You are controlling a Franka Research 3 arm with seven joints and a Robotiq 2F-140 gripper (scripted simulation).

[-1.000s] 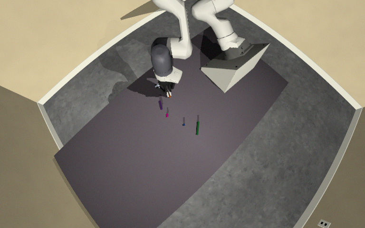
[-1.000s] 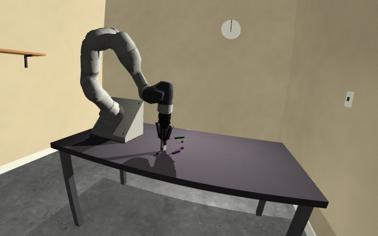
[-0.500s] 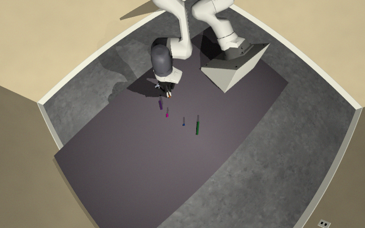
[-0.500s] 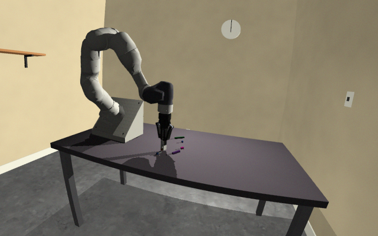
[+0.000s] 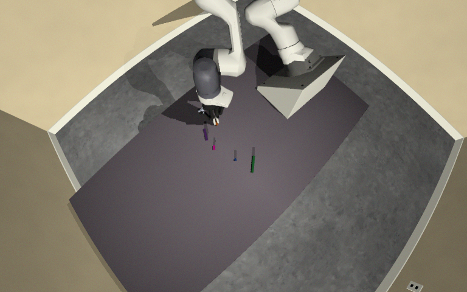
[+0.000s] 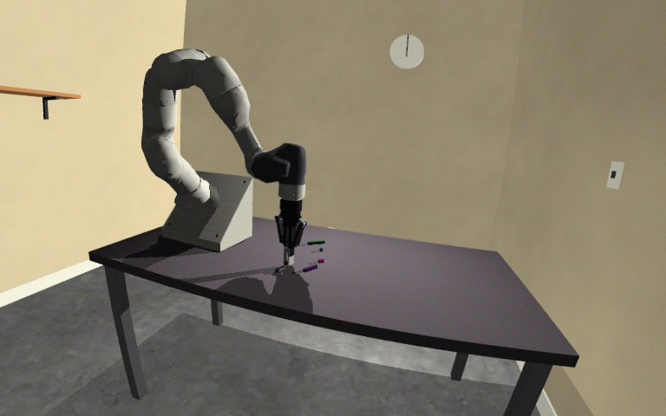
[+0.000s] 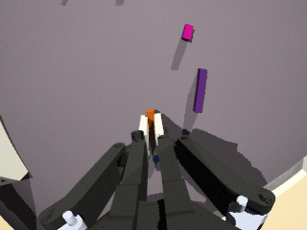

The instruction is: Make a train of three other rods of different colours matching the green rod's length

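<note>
Now: the orange rod 30 mm below my hand. The rest, counted from my hand: purple rod: 80 mm ahead, 40 mm below, 20 mm to the left; then grey rod: 40 mm to the right, 40 mm below, 10 mm behind; then magenta rod: 100 mm to the left, 90 mm ahead, 40 mm below.
</note>
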